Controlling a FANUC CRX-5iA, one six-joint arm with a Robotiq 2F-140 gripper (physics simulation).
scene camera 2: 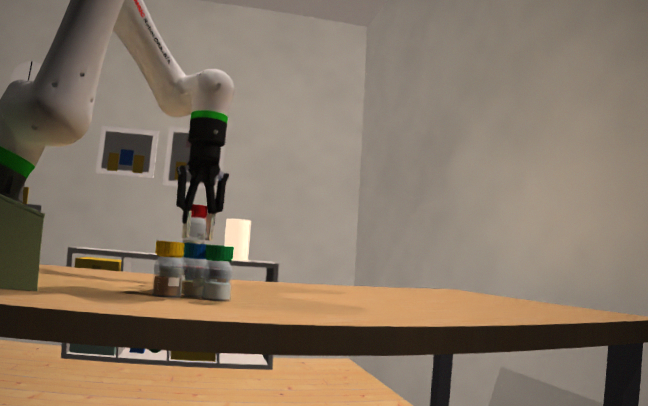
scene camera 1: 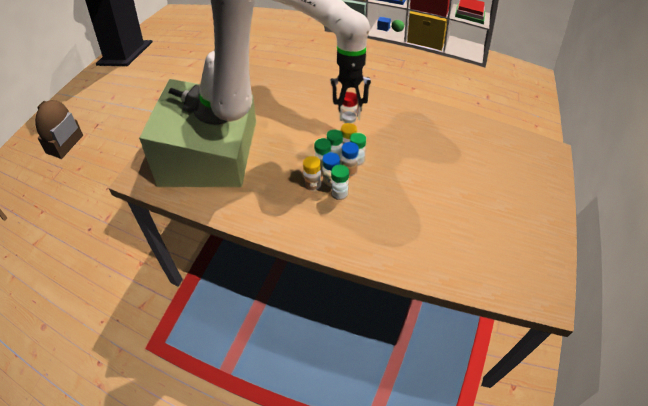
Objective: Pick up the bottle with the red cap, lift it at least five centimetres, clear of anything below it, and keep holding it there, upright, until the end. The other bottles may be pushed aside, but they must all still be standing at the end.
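Frame: origin at the arm's base, x right, y ahead, z up, level; centimetres.
Seen in the pictures: gripper, fingertip midpoint: [scene camera 2: 197,239] [scene camera 1: 349,118].
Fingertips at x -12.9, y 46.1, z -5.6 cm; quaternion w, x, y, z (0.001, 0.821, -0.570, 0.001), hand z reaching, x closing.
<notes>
Offsets run from my fingertips to a thing's top centre. Level surfaces: height alone.
The red-capped bottle @[dx -1.8, dy -0.7, dz +8.3 cm] [scene camera 1: 349,101] [scene camera 2: 198,228] is upright and raised behind the group of bottles. My gripper [scene camera 1: 349,112] [scene camera 2: 198,231] points straight down and is shut on it, one finger on each side. In scene camera 2 its base is near the height of the front caps, and its lowest edge cannot be made out clearly. The other bottles stand upright close together: a front green-capped bottle @[dx +24.6, dy +2.8, dz -1.2 cm] [scene camera 1: 340,183] [scene camera 2: 218,272], a front yellow-capped bottle @[dx +23.1, dy -6.7, dz -1.2 cm] [scene camera 1: 311,173] [scene camera 2: 169,270], a blue-capped bottle @[dx +13.5, dy +3.3, dz -1.2 cm] [scene camera 1: 350,151], a rear yellow-capped bottle @[dx +4.0, dy +0.7, dz -1.2 cm] [scene camera 1: 349,130] and several more.
The wooden table @[dz -11.8 cm] [scene camera 1: 480,210] [scene camera 2: 400,307] carries the bottles and the green robot base block [scene camera 1: 197,160] [scene camera 2: 19,245], which stands left of the group. A shelf unit [scene camera 1: 489,42] [scene camera 2: 272,272] stands beyond the table.
</notes>
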